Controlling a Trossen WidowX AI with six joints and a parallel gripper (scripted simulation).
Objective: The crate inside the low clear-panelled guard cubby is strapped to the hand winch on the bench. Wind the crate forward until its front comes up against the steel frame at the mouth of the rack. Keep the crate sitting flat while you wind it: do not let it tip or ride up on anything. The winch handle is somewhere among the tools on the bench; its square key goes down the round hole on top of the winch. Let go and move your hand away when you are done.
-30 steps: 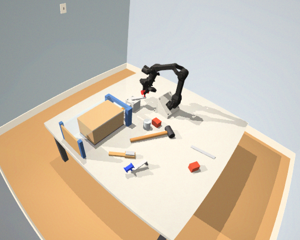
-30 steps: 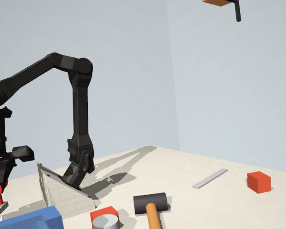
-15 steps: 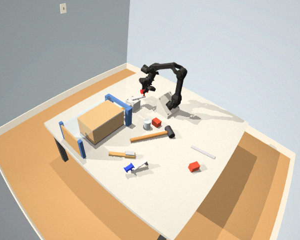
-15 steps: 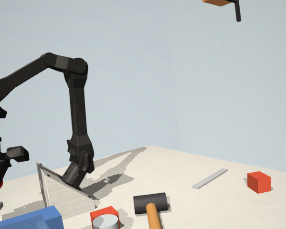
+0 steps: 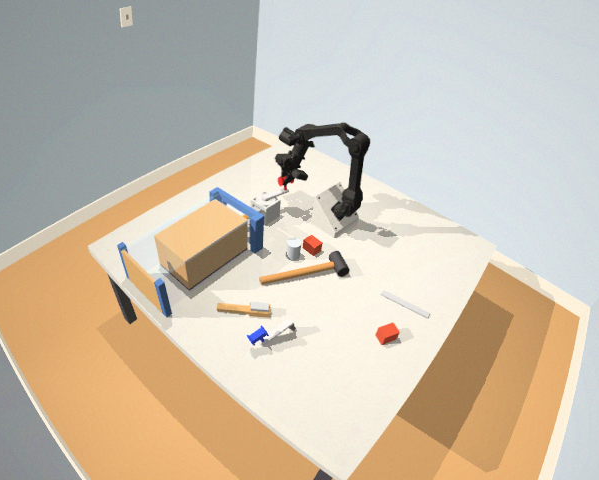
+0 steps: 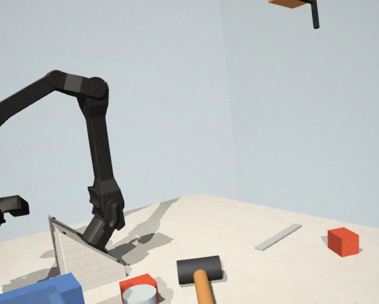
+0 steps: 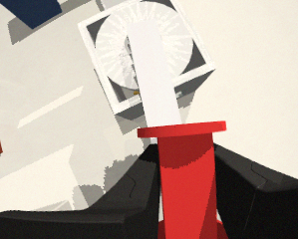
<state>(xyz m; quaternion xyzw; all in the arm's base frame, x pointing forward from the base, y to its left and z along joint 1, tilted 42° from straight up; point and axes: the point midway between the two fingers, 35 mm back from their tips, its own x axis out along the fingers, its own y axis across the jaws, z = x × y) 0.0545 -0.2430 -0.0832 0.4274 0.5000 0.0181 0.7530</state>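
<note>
My gripper tip is 20 mm short of the grey crank bar and 30 mm above it. Round my gripper tip: grey winch (70 mm ahead, 30 mm to the right, 100 mm below); then blue frame (240 mm ahead, 30 mm to the right, 30 mm below); then red knob (10 mm behind, 10 mm to the left).
</note>
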